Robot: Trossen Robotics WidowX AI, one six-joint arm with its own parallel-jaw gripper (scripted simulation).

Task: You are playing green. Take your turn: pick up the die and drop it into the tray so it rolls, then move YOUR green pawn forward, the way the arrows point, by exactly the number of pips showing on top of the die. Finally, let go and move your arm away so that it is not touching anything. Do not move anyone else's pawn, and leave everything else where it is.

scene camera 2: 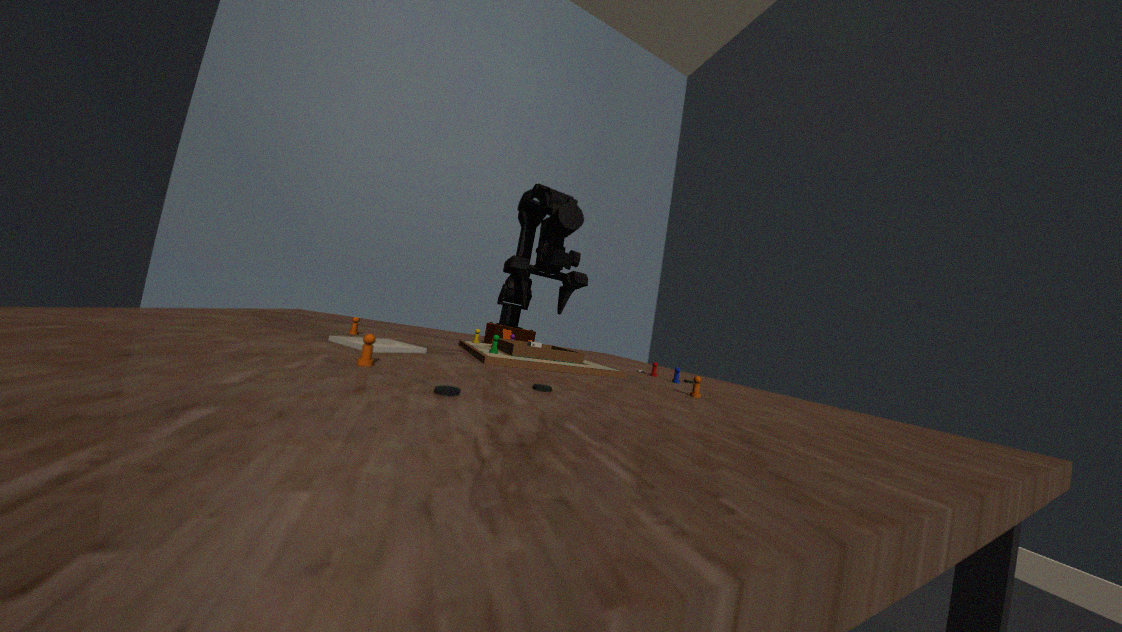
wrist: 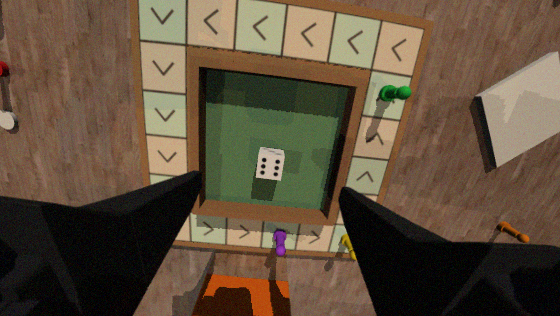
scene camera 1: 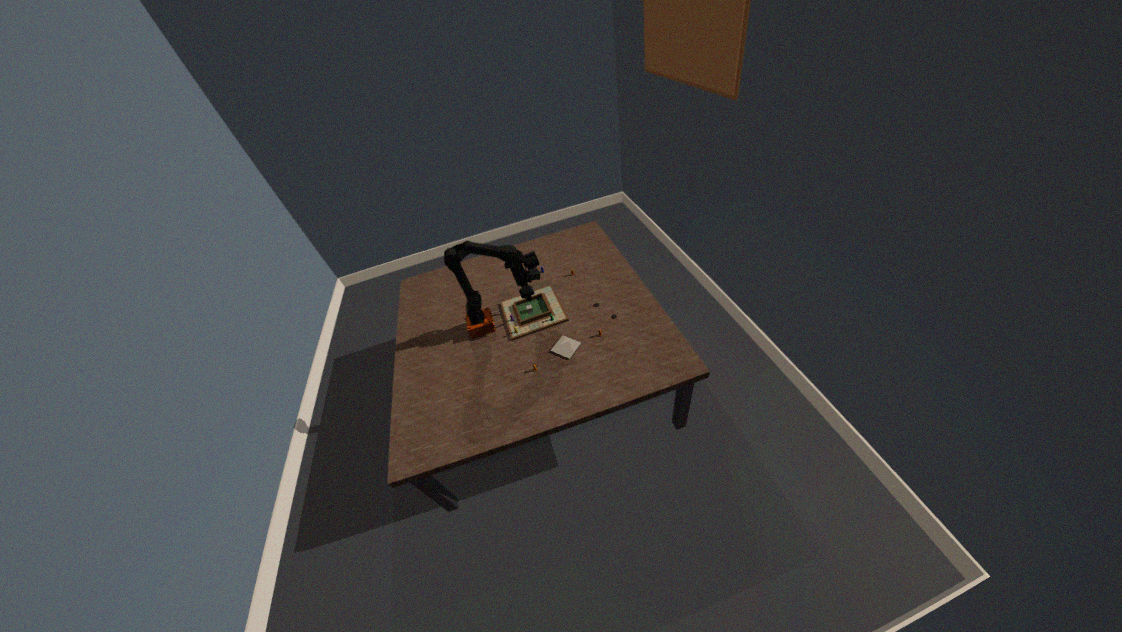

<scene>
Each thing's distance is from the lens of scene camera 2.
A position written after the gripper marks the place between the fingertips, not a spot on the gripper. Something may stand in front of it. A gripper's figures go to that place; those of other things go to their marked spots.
gripper (scene camera 2: pixel 541 310): 68 cm
white flat block (scene camera 2: pixel 381 345): 52 cm
</scene>
